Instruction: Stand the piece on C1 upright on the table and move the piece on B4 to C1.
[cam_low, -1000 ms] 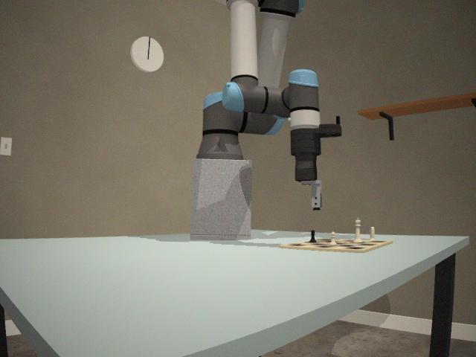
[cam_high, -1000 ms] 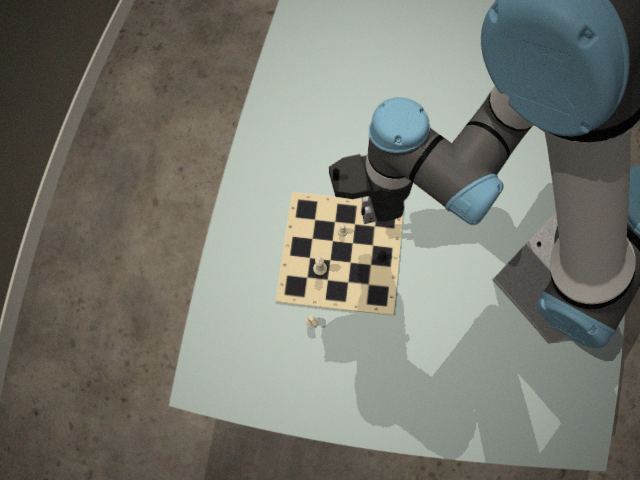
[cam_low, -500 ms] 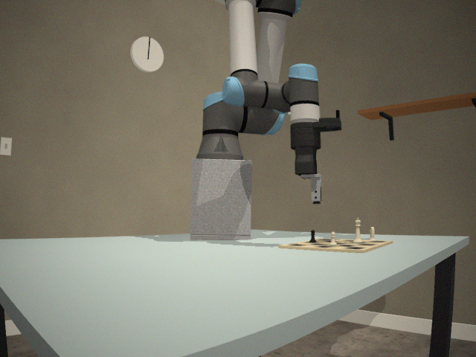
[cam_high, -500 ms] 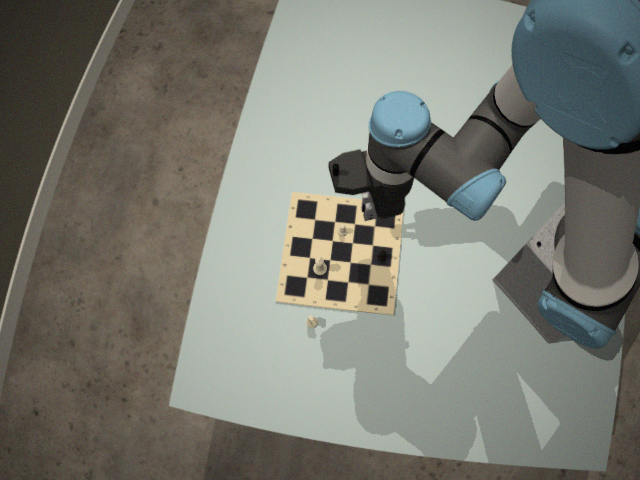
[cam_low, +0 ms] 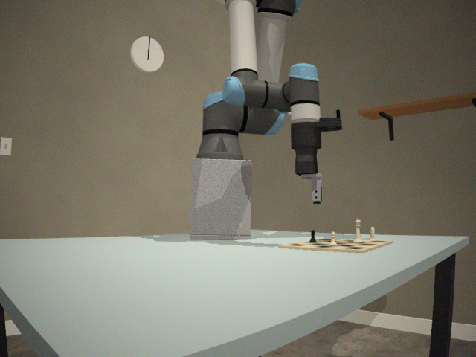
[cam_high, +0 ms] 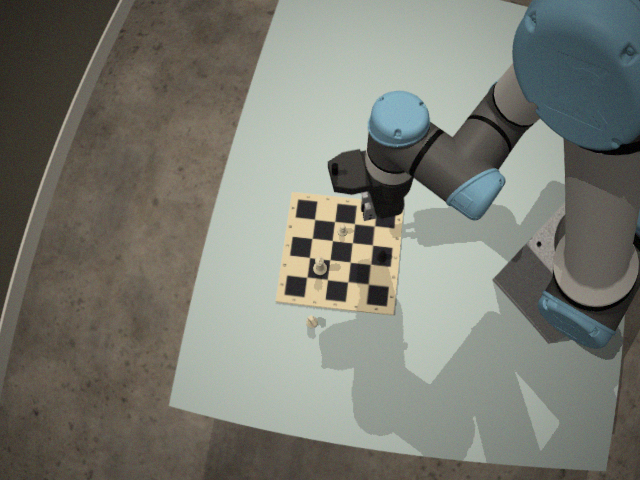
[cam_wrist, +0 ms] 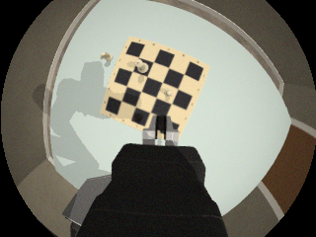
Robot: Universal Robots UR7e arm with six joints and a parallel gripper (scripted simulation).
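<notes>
Now: the white king 80 mm ahead of my hand, 80 mm to the left of it and 90 mm below it. Also, from my hand: white pawn: 40 mm ahead, 110 mm below; then chessboard: 40 mm ahead, 40 mm to the left, 130 mm below.
</notes>
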